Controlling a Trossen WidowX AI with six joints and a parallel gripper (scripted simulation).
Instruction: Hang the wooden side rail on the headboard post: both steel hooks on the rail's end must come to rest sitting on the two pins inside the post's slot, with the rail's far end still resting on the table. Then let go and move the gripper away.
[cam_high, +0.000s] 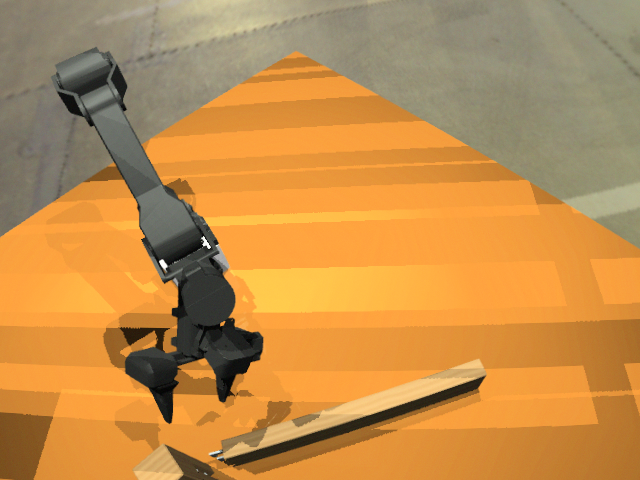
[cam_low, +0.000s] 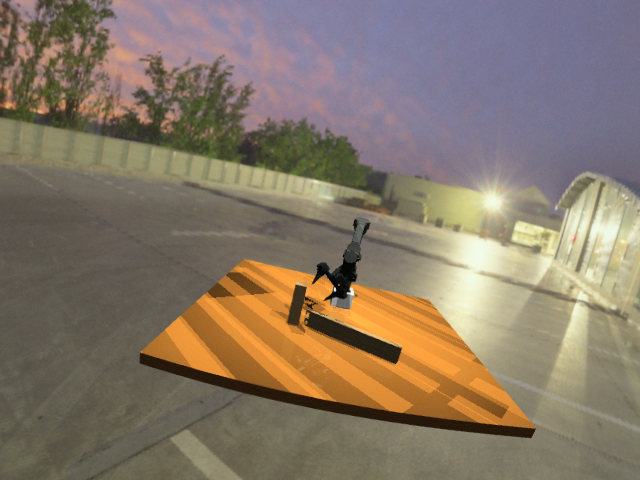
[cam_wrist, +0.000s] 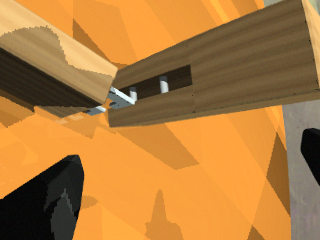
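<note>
Now: gripper tip 30 mm short of the headboard post, 80 mm to the left of it and 60 mm above it.
</note>
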